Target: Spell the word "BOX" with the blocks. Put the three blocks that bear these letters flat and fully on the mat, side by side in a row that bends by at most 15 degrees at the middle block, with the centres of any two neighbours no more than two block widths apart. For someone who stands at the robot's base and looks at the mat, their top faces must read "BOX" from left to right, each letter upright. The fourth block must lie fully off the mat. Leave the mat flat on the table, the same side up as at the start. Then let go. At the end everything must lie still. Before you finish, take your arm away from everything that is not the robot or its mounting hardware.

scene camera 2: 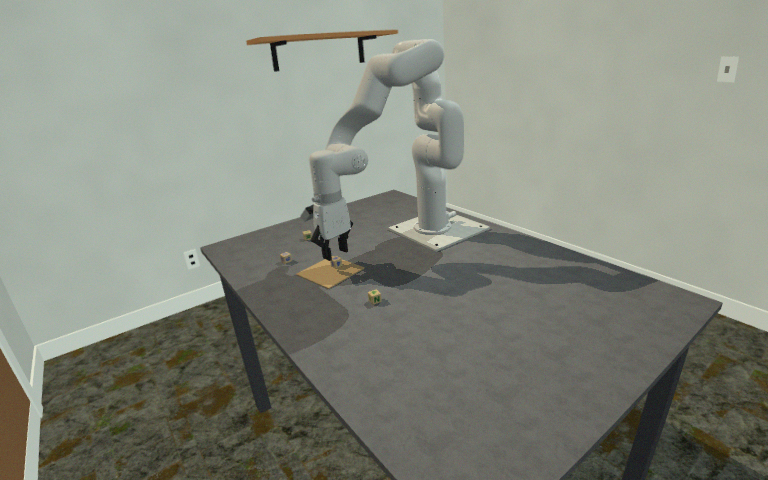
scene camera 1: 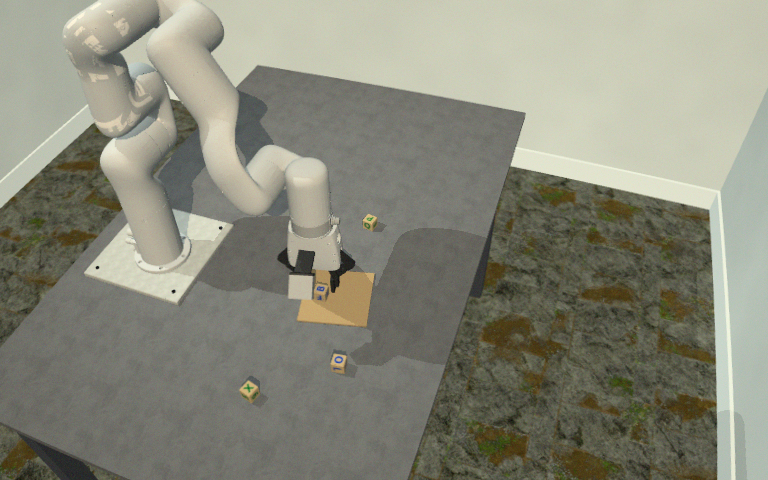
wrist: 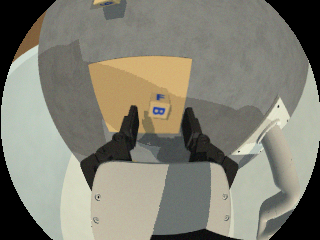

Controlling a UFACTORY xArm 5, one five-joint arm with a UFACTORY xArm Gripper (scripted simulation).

Note:
I see my gripper and a tan mat.
My gripper shows as well in scene camera 2 and in the wrist view.

